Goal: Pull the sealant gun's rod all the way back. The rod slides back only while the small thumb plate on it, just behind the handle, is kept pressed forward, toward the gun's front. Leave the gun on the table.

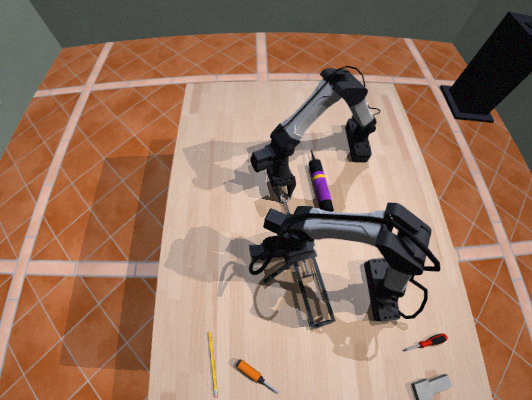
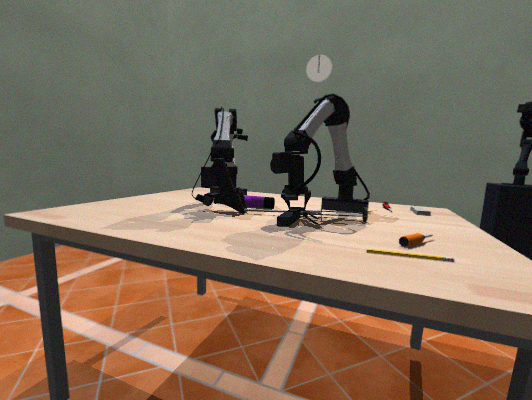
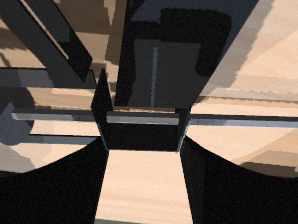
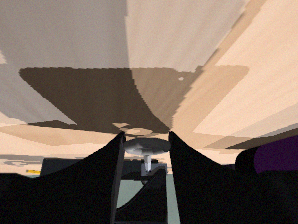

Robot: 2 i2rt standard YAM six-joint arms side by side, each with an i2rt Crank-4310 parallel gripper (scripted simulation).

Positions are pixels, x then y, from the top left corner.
Scene:
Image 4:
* right gripper: 147, 134
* sealant gun: 131, 170

